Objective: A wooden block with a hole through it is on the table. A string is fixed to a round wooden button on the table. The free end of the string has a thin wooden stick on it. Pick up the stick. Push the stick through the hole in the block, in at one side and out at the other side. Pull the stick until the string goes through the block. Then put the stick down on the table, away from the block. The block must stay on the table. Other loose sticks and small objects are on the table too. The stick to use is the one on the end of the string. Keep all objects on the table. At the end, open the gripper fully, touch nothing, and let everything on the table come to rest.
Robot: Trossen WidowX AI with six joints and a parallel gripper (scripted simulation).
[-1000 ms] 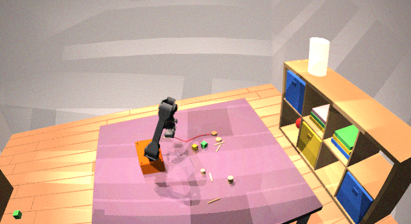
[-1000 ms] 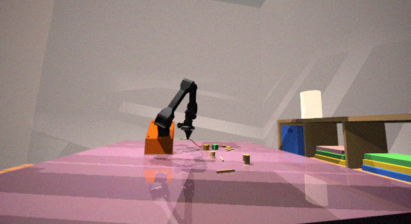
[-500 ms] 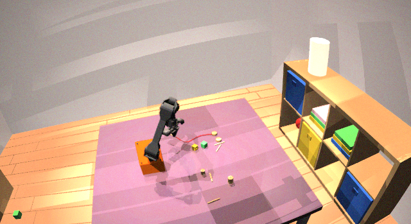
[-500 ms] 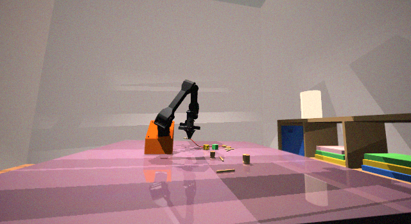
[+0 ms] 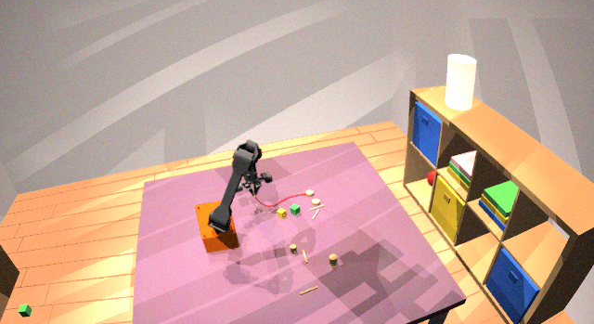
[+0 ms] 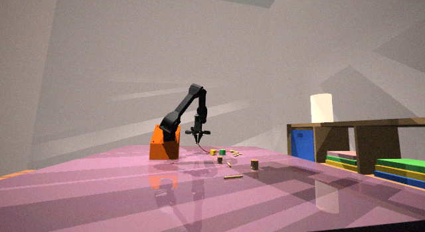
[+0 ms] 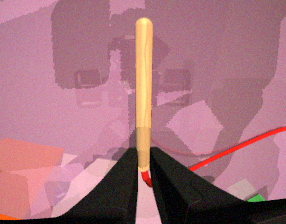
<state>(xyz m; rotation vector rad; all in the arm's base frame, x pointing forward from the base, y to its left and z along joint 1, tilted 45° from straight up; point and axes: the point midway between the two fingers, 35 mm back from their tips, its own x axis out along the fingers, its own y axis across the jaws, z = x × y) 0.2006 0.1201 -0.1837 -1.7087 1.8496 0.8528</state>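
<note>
Now: the thin wooden stick 1 cm to the left of my gripper tip. Also, from my gripper tip: green cube 16 cm ahead, 12 cm to the right, 5 cm below; then yellow wooden block 9 cm ahead, 12 cm to the right, 5 cm below; then round wooden button 27 cm ahead, 2 cm to the right, 5 cm below.
</note>
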